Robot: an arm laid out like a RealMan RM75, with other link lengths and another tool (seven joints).
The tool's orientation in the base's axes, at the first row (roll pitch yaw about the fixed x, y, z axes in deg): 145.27, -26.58, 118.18
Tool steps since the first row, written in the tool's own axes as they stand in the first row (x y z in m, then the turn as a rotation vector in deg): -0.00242, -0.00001, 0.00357, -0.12, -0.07, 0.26; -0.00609, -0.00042, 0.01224, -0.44, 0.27, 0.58; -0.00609, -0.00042, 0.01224, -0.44, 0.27, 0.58; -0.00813, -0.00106, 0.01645, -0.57, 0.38, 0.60; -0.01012, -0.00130, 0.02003, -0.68, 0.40, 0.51
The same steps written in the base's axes. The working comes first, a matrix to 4 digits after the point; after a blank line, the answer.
The tool's axes in the first row as the columns of a matrix, in the base's axes (used below as rounded here):
-0.4223, 0.8448, 0.3285
0.7883, 0.1634, 0.5932
0.4474, 0.5095, -0.7350

0.00219, 0.00021, -0.00371, 0.08, 0.05, -0.28; 0.00624, 0.00239, -0.01194, 0.60, 0.04, -0.49; 0.00624, 0.00239, -0.01194, 0.60, 0.04, -0.49; 0.00794, 0.00318, -0.01627, 0.76, -0.03, -0.50; 0.00976, 0.00369, -0.01991, 0.79, -0.17, -0.48
